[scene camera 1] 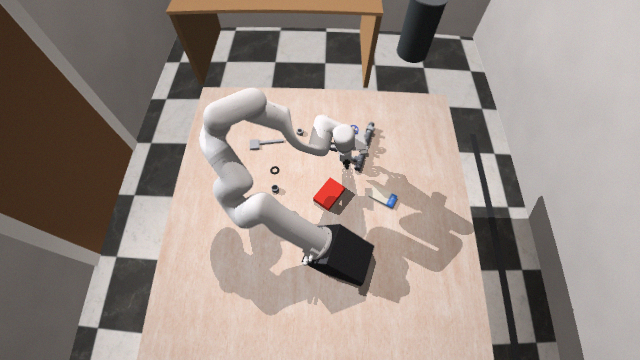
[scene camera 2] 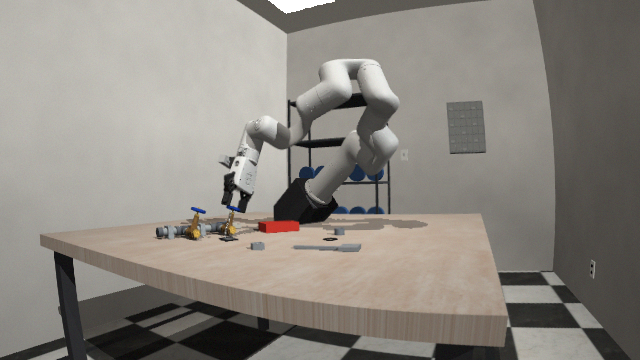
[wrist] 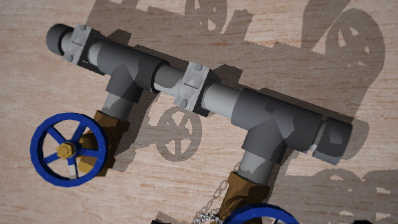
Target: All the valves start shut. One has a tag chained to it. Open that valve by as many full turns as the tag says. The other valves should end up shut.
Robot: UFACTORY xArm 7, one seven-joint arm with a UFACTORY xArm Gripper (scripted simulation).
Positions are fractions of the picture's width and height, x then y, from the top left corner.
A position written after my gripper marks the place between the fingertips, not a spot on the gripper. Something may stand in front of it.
I see my gripper (scene camera 2: 0.36, 0.58) and a blue handwheel (wrist: 0.10, 0.73).
